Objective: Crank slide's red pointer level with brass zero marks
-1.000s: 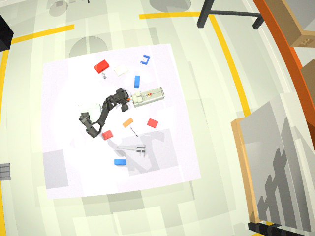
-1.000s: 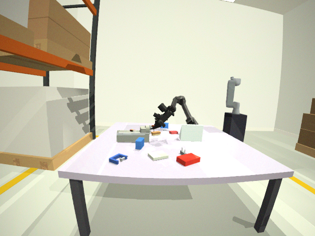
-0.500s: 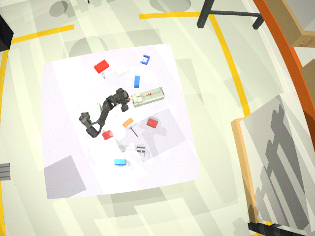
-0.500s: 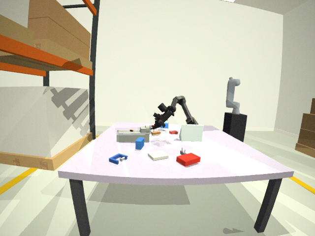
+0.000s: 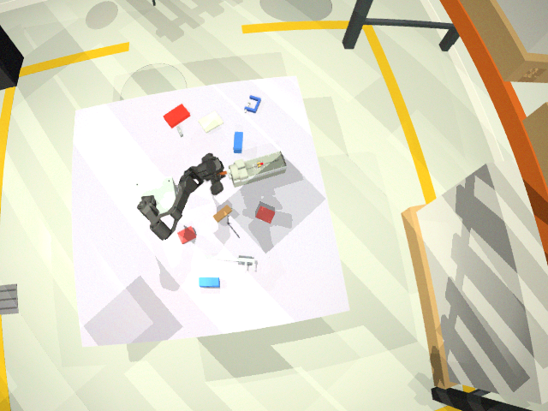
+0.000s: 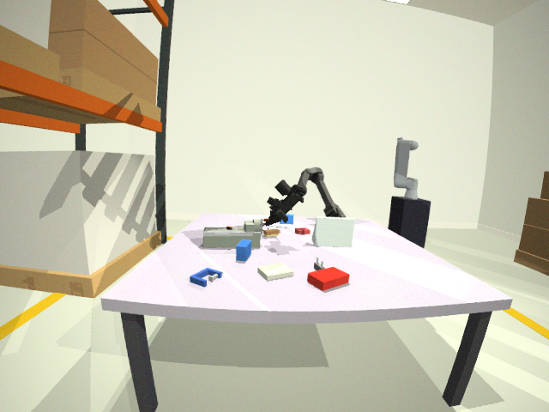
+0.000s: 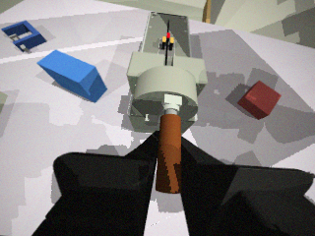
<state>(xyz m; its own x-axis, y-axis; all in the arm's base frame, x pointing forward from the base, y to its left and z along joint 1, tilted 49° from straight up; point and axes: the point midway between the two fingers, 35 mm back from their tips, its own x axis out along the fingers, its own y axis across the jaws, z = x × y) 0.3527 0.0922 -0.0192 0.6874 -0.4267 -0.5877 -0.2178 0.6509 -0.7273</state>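
Right now my gripper tip is 1 cm below the crank. The rest, counted from my gripper tip: red pointer (17 cm ahead, 4 cm to the left, 1 cm below); then orange-brown crank handle (2 cm behind, 3 cm above); then brown block (3 cm behind, 16 cm to the right, 8 cm below).
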